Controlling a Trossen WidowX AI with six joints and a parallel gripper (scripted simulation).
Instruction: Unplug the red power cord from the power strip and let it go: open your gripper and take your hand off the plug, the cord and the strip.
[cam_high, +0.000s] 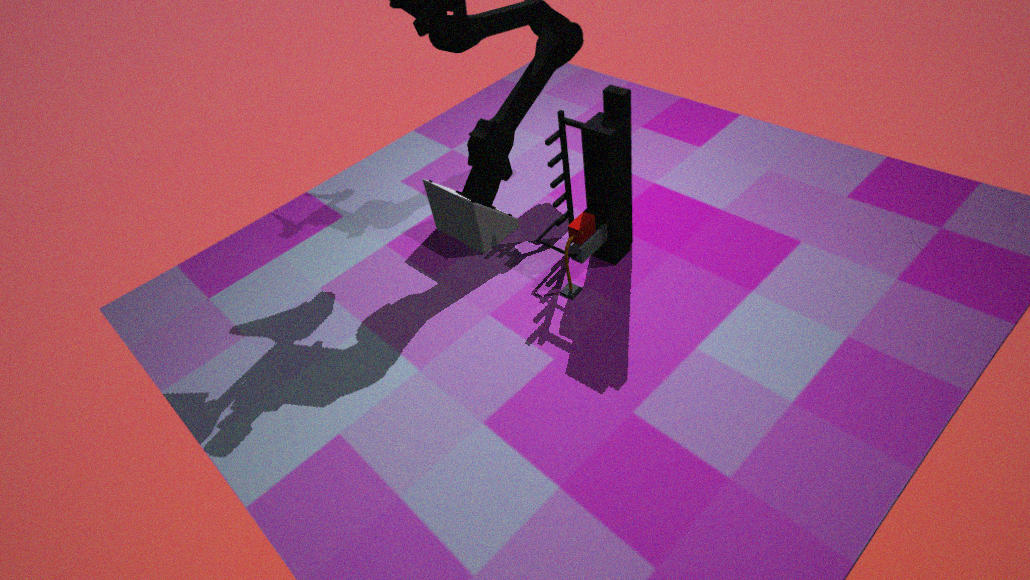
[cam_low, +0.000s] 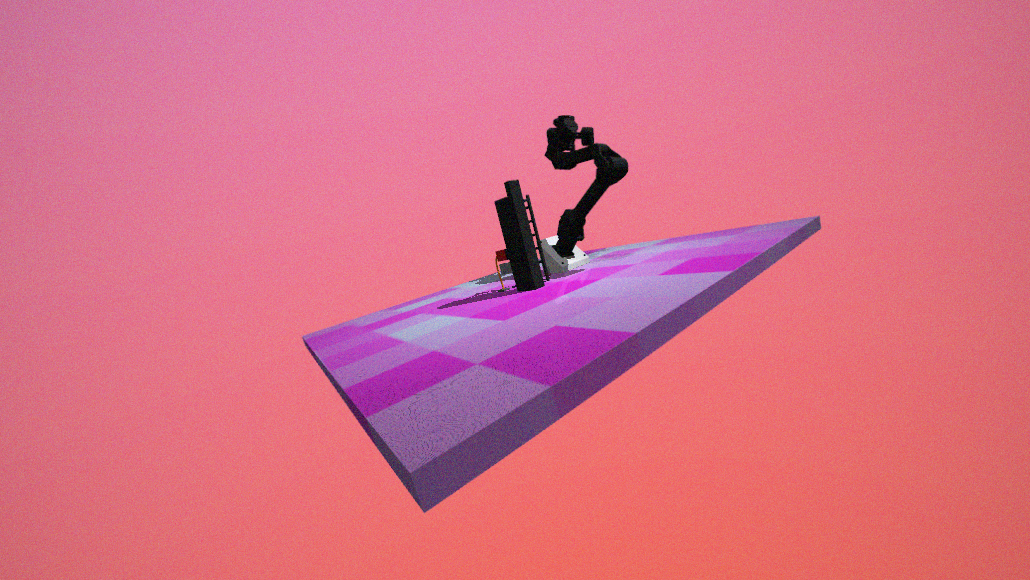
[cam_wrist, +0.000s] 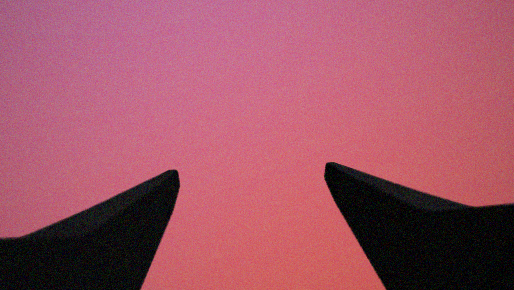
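My gripper tip is now 500 mm short of the red plug, 380 mm above it and 60 mm to the right of it.
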